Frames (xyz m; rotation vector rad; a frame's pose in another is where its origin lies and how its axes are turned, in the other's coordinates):
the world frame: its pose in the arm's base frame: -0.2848 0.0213 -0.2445 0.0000 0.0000 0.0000
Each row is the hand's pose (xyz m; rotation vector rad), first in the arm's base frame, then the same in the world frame.
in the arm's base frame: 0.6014 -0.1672 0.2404 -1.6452 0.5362 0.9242
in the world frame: 0.8862 -0.1885 0.4849 -1.6452 0.5362 0.9242
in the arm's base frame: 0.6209 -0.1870 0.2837 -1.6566 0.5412 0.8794
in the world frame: 0.9057 -0.2083 0.5282 -1.6566 0.5412 0.8794
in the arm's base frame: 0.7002 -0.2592 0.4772 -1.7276 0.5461 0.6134
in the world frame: 0.9850 -0.2805 0.7217 -1.7276 0.5461 0.6134
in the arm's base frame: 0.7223 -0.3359 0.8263 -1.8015 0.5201 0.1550
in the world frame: 1.0071 -0.3572 1.0708 -1.8015 0.5201 0.1550
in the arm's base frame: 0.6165 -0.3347 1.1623 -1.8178 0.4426 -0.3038
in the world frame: 0.9013 -0.3560 1.4068 -1.8178 0.4426 -0.3038
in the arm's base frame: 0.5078 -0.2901 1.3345 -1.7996 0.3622 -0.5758
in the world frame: 0.7926 -0.3114 1.5790 -1.7996 0.3622 -0.5758
